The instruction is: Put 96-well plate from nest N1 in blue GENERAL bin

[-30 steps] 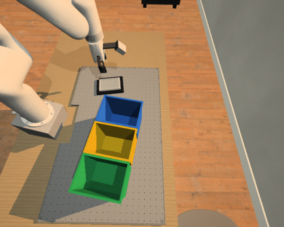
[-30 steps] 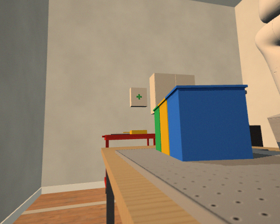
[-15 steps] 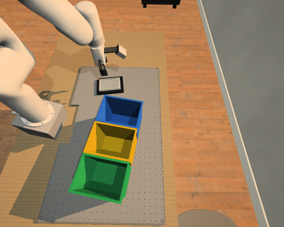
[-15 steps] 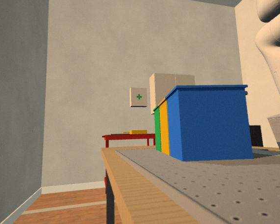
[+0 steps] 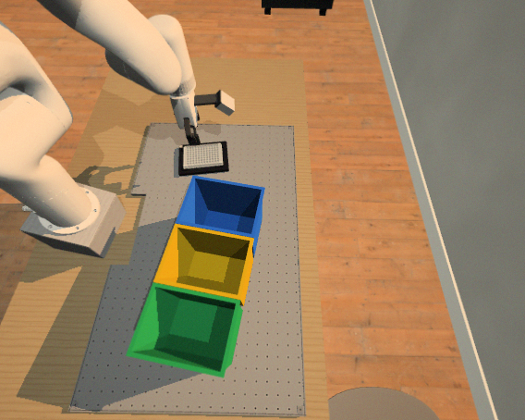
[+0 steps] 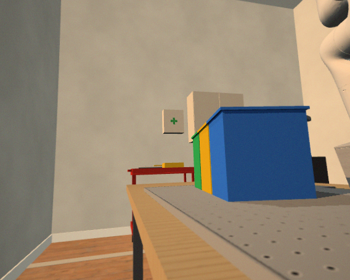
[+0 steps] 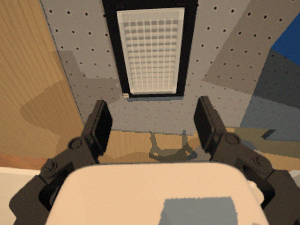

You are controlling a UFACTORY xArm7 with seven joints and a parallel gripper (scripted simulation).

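My hand is 12 cm above the 96-well plate. The rest, counted from my hand: yellow bin: 40 cm to the right, 7 cm ahead, 5 cm below; then blue bin: 27 cm to the right, 10 cm ahead, 5 cm below; then black plate nest: 13 cm below.
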